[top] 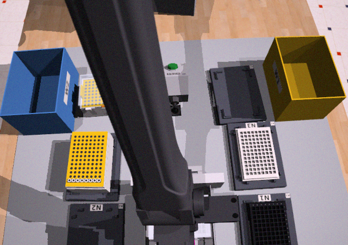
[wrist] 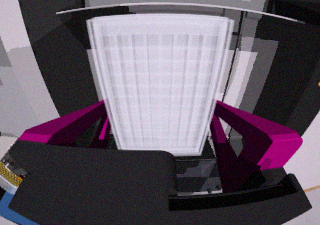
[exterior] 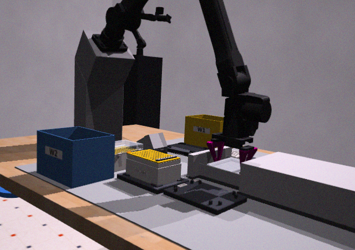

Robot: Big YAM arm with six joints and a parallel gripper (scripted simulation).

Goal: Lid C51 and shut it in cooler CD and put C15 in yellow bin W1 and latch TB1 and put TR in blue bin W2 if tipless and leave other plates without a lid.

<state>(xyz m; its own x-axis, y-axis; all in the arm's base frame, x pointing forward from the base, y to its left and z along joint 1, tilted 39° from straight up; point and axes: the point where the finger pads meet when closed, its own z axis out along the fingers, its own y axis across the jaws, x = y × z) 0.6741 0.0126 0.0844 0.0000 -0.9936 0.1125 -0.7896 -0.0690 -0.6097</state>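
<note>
Right now my hand is 1 cm to the right of the clear plate. Round my hand: plate lid: 1 cm to the left, 1 cm above; then cooler drawer: 4 cm ahead, 1 cm to the left, 1 cm below; then nest N2: 18 cm to the right, 5 cm ahead, 3 cm below.
</note>
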